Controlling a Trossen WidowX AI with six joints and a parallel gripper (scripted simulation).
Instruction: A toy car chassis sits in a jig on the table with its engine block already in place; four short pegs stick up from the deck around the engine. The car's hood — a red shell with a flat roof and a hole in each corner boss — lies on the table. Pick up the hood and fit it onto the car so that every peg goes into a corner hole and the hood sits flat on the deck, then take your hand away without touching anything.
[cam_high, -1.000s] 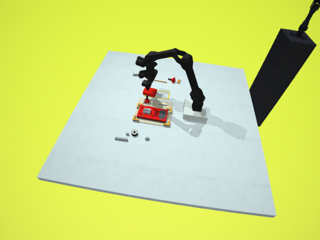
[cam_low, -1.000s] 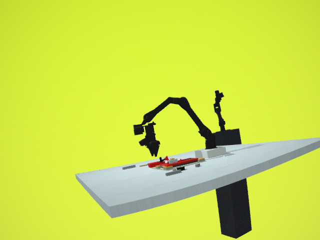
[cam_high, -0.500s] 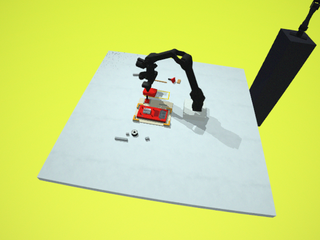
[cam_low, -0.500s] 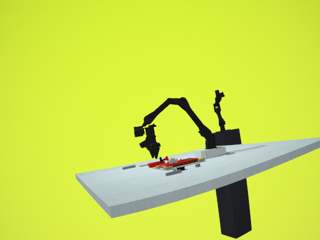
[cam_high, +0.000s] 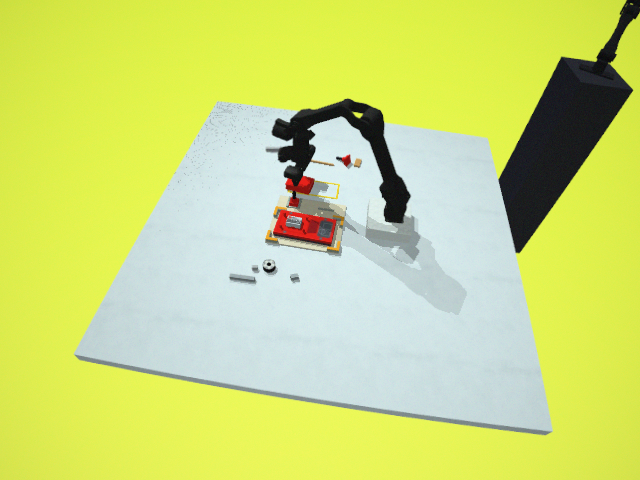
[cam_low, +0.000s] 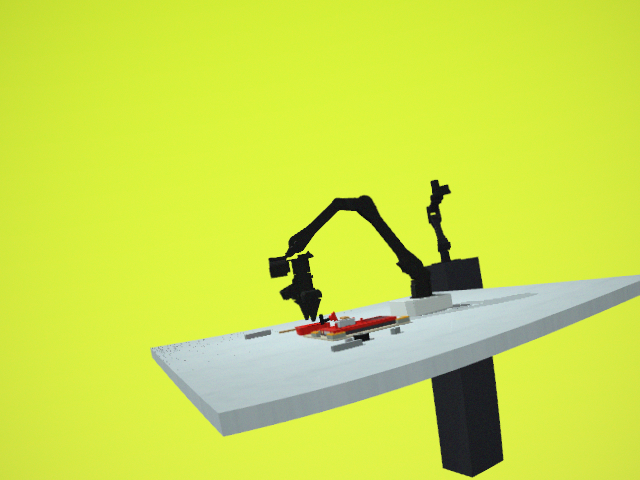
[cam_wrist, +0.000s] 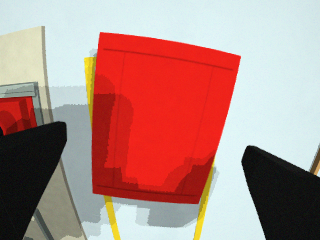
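The red hood is 2 cm below my gripper tip. The rest, counted from my gripper tip: thin rod 15 cm to the right, 4 cm behind, 3 cm below; black wheel 39 cm to the left, 6 cm ahead, 3 cm below; grey engine block 22 cm to the left, 1 cm below.
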